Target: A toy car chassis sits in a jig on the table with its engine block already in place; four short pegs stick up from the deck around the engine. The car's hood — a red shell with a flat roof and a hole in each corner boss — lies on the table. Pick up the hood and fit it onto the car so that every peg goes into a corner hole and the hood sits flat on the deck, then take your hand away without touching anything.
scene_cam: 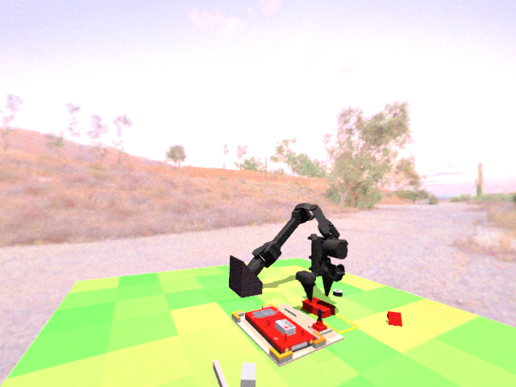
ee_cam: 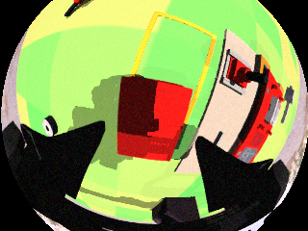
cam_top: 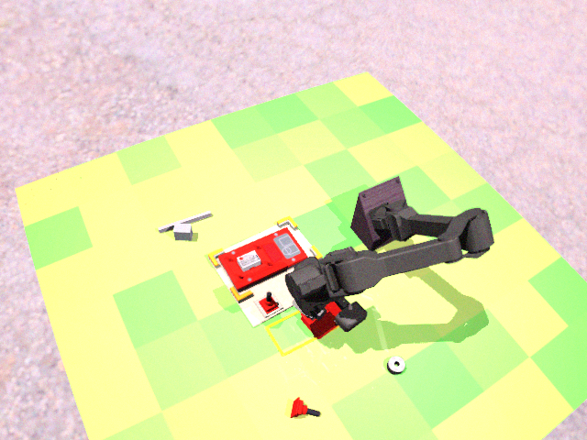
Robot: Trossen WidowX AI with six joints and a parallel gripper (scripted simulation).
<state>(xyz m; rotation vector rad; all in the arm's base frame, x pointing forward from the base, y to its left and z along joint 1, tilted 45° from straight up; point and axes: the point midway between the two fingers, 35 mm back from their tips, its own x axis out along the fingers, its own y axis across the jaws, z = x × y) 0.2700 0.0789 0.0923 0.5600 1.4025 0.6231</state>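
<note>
Right now my gripper tip is 30 mm above the hood. From my gripper tip the other things lie so: grey engine block 210 mm to the right, 70 mm ahead, 20 mm below; then white jig 190 mm to the right, 30 mm below, 30 mm ahead.
</note>
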